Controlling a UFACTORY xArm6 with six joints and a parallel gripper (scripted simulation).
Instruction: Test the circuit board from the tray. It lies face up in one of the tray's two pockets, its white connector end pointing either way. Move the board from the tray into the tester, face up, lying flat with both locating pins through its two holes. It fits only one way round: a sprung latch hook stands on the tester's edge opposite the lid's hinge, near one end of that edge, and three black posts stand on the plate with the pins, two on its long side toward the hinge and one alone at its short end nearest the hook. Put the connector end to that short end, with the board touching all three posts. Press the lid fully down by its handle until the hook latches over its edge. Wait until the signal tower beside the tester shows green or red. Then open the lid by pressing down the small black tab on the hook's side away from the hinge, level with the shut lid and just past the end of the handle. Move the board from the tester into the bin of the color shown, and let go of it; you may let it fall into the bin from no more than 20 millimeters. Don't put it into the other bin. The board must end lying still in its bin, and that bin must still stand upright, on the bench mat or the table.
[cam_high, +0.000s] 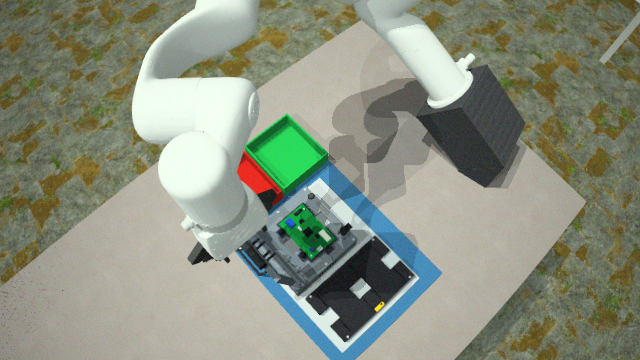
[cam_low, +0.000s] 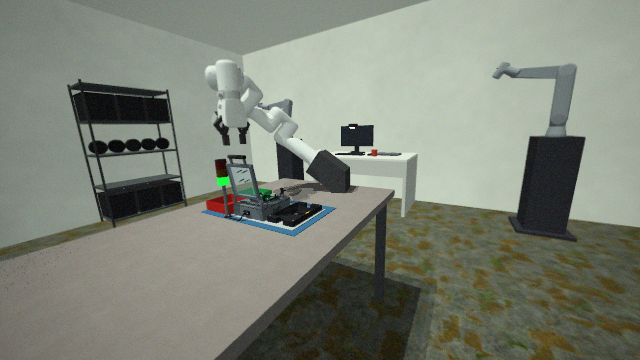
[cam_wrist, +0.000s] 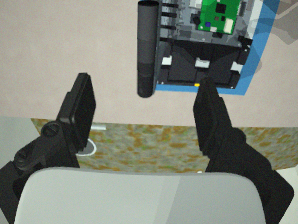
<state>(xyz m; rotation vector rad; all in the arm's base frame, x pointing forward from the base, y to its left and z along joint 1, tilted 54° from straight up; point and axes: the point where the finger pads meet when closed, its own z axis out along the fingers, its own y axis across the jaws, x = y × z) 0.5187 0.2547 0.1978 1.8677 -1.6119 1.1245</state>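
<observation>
My hand is 26 cm above the green circuit board and 13 cm past it. The rest, counted from my hand: red bin 32 cm below, 20 cm to the right, 9 cm behind; then black latch hook 24 cm below, 19 cm behind, 6 cm to the left; then tester lid 15 cm below, 2 cm behind.
</observation>
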